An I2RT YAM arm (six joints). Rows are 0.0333 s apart.
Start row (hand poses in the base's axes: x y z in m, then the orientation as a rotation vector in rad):
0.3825, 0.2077, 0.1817, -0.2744, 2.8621, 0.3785
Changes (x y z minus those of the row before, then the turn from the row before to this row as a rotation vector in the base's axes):
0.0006, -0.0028, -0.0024, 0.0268, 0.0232, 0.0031
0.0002, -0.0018, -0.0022, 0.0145, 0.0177, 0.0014
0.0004, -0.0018, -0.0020, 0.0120, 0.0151, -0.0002
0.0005, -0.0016, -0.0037, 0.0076, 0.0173, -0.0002
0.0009, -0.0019, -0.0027, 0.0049, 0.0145, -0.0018
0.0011, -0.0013, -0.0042, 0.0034, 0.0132, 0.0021
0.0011, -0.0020, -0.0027, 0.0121, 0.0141, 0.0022
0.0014, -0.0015, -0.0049, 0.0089, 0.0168, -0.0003
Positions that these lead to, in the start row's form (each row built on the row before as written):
0.3831, 0.2049, 0.1793, -0.2713, 2.8773, 0.4230
0.3833, 0.2031, 0.1771, -0.2685, 2.8903, 0.4486
0.3837, 0.2013, 0.1751, -0.2641, 2.9013, 0.4698
0.3842, 0.1997, 0.1714, -0.2599, 2.9157, 0.4854
0.3851, 0.1978, 0.1687, -0.2541, 2.9282, 0.4962
0.3862, 0.1965, 0.1645, -0.2545, 2.9399, 0.5050
0.3873, 0.1945, 0.1618, -0.2538, 2.9496, 0.5269
0.3887, 0.1930, 0.1569, -0.2492, 2.9628, 0.5447

